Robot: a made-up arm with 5 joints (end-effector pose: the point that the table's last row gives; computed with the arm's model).
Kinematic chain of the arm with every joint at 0, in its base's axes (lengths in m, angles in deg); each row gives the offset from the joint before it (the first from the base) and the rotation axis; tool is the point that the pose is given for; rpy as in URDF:
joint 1: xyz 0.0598 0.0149 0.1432 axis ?
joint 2: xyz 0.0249 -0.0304 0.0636 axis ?
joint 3: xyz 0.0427 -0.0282 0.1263 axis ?
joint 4: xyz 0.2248 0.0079 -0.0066 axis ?
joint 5: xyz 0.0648 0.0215 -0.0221 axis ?
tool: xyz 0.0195 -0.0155 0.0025 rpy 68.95 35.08 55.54
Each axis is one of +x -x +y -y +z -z.
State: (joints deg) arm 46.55 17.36 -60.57 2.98 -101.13
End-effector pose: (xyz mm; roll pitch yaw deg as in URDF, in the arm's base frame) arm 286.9 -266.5 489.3 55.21 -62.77 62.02
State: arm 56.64 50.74 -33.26 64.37 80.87
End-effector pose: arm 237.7 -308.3 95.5 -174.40 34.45 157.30
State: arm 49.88 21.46 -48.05 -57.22 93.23
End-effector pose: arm 253.1 -254.6 486.5 -4.16 -23.03 -91.55
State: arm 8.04 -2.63 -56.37 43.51 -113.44
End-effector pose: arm 328.0 -48.6 510.8 124.50 -70.15 41.62
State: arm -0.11 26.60 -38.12 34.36 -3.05
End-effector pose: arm 470.9 -29.1 287.5 97.09 42.50 72.92
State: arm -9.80 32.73 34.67 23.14 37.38
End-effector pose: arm 261.6 9.2 -4.3 -179.40 27.06 177.66
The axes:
joint 1: -z
joint 2: +y
joint 3: +y
joint 4: +y
joint 5: -x

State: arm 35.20 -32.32 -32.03 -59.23 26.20
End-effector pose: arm 85.4 -54.5 613.6 -23.08 -56.70 4.63
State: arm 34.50 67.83 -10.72 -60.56 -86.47
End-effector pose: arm 338.7 -216.4 -9.7 112.44 -41.67 20.94
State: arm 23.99 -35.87 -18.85 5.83 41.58
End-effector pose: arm 211.7 -95.5 570.8 5.87 13.19 -16.71
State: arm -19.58 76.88 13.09 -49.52 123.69
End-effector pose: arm 262.3 67.3 -93.7 -122.71 29.02 -57.54
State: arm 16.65 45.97 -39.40 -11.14 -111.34
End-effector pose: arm 488.3 -140.3 201.0 138.76 -60.68 19.63
